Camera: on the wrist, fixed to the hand. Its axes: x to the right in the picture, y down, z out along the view.
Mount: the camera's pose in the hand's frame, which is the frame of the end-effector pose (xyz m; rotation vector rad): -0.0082 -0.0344 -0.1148 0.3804 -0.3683 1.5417
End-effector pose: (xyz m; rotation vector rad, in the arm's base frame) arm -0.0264 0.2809 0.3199 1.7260 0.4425 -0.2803
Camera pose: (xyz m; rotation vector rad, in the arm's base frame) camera -0.0553 0.3974 0.3160 1.8418 -1.2756 0.4704
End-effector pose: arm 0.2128 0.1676 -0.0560 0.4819 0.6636 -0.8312
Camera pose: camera 0.1418 0.2234 -0.1352 0.9437 -0.3060 0.4511
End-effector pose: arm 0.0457 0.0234 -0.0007 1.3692 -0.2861 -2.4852
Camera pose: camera 0.1419 0.0546 -0.0655 0.3257 -1.3128 -1.2850
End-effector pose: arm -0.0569 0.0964 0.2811 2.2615 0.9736 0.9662
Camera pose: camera -0.1628 0.1294 0.3272 -2.6152 0.8756 -0.6156
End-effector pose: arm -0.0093 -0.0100 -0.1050 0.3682 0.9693 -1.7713
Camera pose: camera -0.0585 0.0867 -0.1566 0.7231 -0.0808 -0.5033
